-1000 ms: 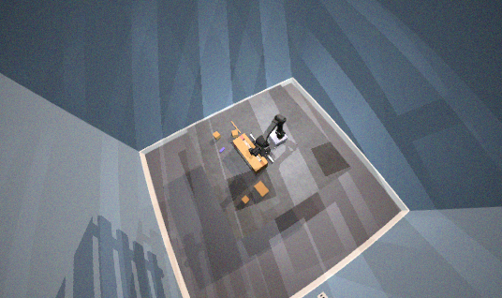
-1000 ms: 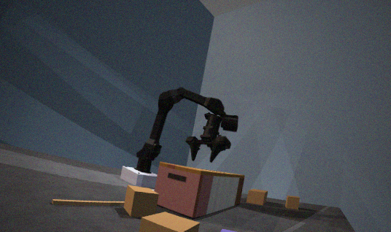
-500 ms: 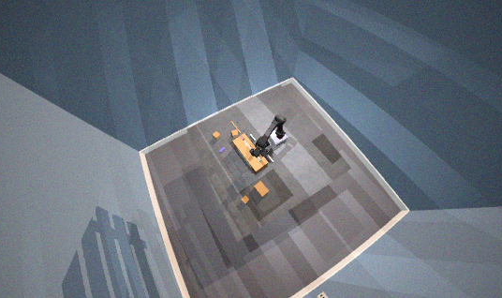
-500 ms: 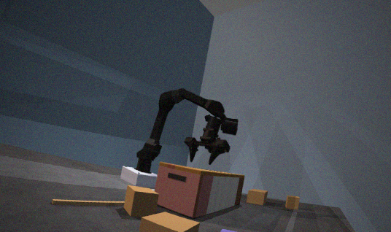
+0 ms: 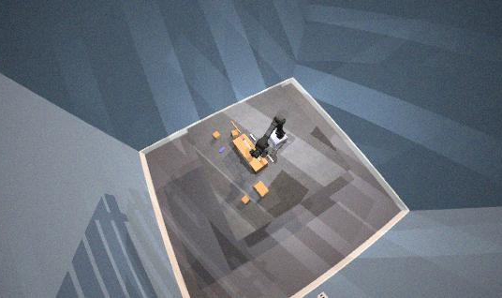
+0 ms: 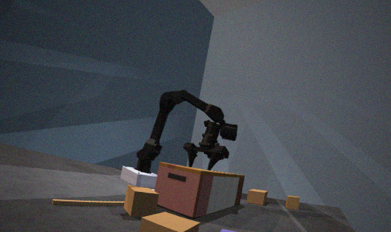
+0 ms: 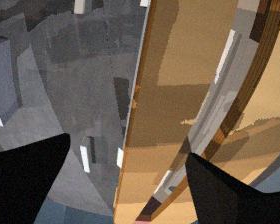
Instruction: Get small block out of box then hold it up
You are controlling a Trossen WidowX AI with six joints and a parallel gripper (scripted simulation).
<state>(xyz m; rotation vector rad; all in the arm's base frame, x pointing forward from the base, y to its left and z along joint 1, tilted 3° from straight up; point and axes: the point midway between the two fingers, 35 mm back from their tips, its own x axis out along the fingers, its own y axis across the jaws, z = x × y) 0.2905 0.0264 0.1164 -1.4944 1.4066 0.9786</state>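
Now: the orange block 4 cm ahead of my gripper tip, 4 cm to the right of it and 4 cm below it. The rest, counted from my gripper tip: thin yellow stick: 1 cm ahead, 41 cm to the right, 12 cm below.
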